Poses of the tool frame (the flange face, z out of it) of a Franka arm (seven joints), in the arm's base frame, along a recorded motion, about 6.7 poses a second.
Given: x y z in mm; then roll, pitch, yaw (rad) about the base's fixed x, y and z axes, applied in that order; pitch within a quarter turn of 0, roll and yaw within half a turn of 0.
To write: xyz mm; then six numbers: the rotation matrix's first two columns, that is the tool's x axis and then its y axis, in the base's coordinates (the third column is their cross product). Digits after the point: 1 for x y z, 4 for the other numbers.
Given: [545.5 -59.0 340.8 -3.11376 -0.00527 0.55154]
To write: [545.5 -59.0 340.8 0.8517 0.5240 0.0053 0.5239 -0.8513 -0.0278]
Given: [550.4 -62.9 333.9 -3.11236 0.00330 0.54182]
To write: [550.4 -62.9 333.9 0.8568 0.5157 -0.0033 0.5154 -0.8565 -0.0292]
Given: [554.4 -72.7 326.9 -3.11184 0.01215 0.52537]
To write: [554.4 -72.7 326.9 0.8651 0.5015 -0.0121 0.5010 -0.8649 -0.0297]
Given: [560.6 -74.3 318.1 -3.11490 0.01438 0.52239]
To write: [560.6 -74.3 318.1 0.8665 0.4989 -0.0144 0.4984 -0.8665 -0.0267]
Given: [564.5 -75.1 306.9 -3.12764 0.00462 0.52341]
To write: [564.5 -75.1 306.9 0.8661 0.4998 -0.0046 0.4997 -0.8661 -0.0140]
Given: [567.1 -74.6 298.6 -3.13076 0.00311 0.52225]
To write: [567.1 -74.6 298.6 0.8667 0.4988 -0.0031 0.4988 -0.8667 -0.0108]
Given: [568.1 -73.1 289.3 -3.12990 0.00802 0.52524]
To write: [568.1 -73.1 289.3 0.8652 0.5014 -0.0080 0.5013 -0.8652 -0.0117]
